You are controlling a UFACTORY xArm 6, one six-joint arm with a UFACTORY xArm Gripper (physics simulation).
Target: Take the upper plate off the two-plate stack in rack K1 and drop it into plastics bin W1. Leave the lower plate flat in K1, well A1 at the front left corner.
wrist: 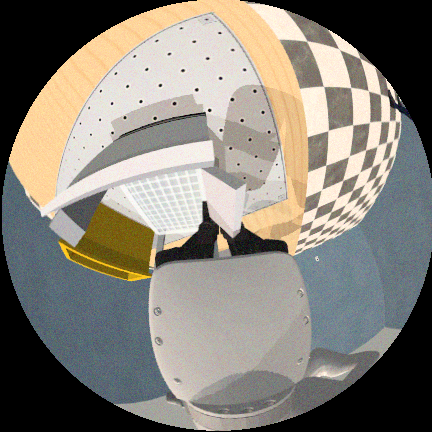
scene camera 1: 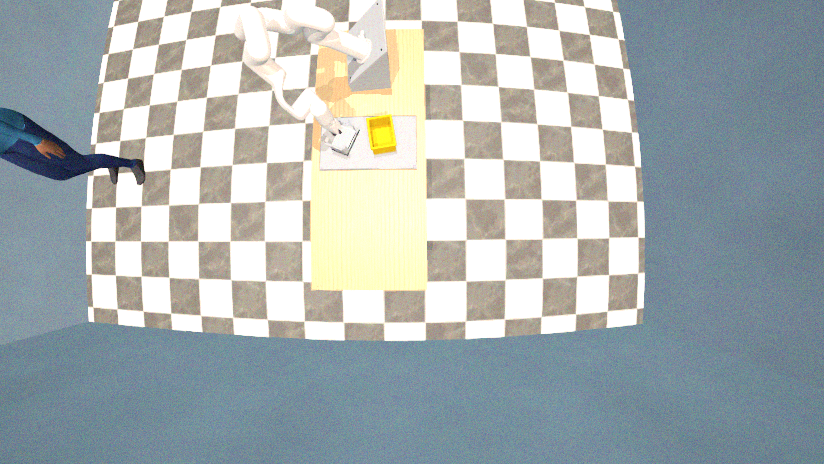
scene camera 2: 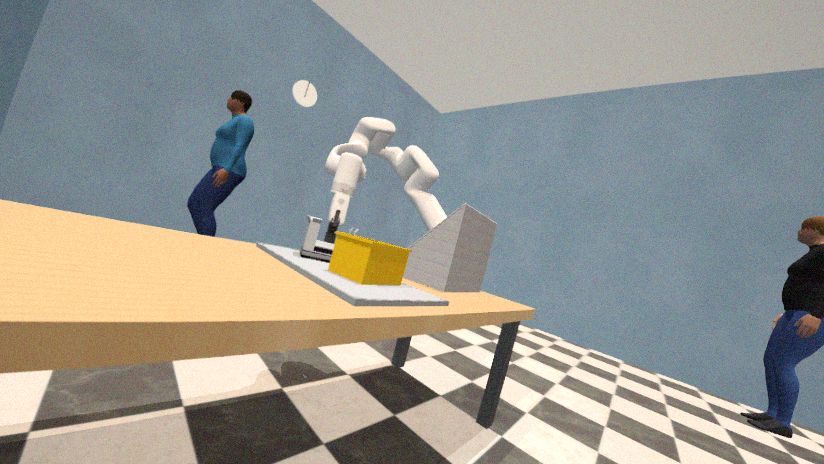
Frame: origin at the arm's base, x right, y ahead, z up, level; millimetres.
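Where they show: gripper, between the fingertips: (scene camera 1: 335, 133) (scene camera 2: 328, 244); arm's base, origin of its link: (scene camera 1: 364, 51) (scene camera 2: 443, 235).
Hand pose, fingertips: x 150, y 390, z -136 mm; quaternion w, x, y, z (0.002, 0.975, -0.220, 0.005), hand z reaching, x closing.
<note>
Each offset is from my fingertips to the centre of the thing. Level surfaces: height alone.
Rack K1 {dx -44, dy +22, dz +16 mm} (scene camera 1: 341, 152) (scene camera 2: 311, 233) (wrist: 150, 162) is a light holder with raised walls and corner posts. A white gridded plate {dx -42, dy +28, dz +1 mm} (scene camera 1: 344, 140) (wrist: 170, 200) shows inside it in the wrist view. I cannot tell from the grid whether one or two plates lie there. My gripper (scene camera 1: 339, 133) (scene camera 2: 330, 237) (wrist: 215, 197) is shut and empty, low at the rack beside the plate's edge. A corner post hides part of its fingers in the wrist view, and I cannot tell whether they touch the plate. Yellow bin W1 {dx -246, dy +10, dz +6 mm} (scene camera 1: 382, 151) (scene camera 2: 367, 259) (wrist: 120, 235) stands beside the rack.
The rack and bin stand on a grey perforated deck {dz -44 mm} (scene camera 1: 403, 161) (scene camera 2: 415, 296) (wrist: 200, 60) on a wooden table {dz -57 mm} (scene camera 1: 369, 230) (scene camera 2: 144, 276). A grey wedge-shaped stand (scene camera 1: 370, 79) (scene camera 2: 478, 247) is behind the bin, at the arm's base. Two people stand away from the table.
</note>
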